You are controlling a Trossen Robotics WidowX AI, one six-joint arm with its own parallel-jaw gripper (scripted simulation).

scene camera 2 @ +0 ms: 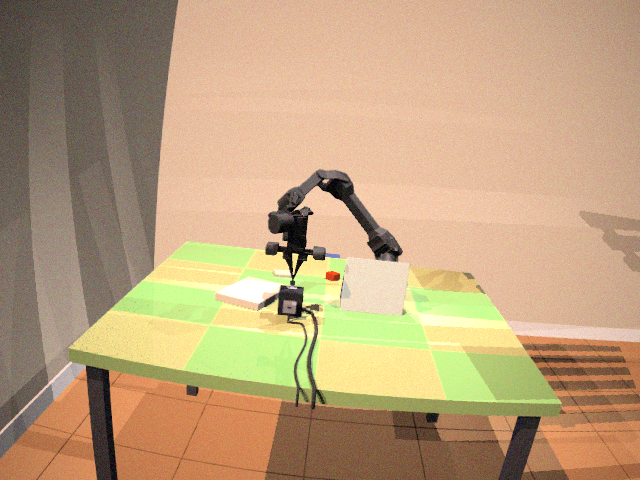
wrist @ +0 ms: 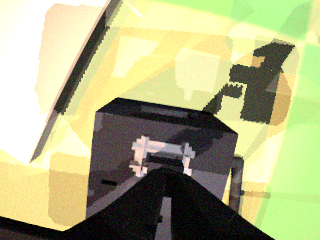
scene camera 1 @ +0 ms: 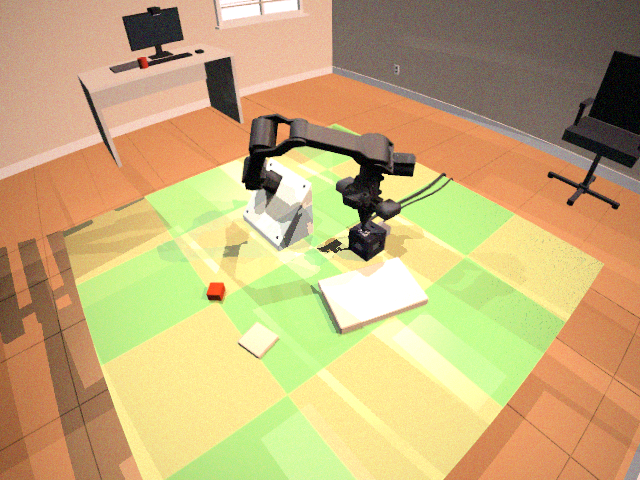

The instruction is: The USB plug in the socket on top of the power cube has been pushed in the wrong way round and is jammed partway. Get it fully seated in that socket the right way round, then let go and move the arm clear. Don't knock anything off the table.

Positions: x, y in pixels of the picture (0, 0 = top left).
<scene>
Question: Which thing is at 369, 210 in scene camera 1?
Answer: The gripper.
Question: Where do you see a dark power cube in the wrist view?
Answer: At 120, 122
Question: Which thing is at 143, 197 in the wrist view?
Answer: The gripper.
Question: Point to a white book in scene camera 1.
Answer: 365, 296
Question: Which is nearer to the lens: the USB plug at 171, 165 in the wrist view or the white book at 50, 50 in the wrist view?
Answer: The USB plug.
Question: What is the gripper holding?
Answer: A USB plug.
</scene>
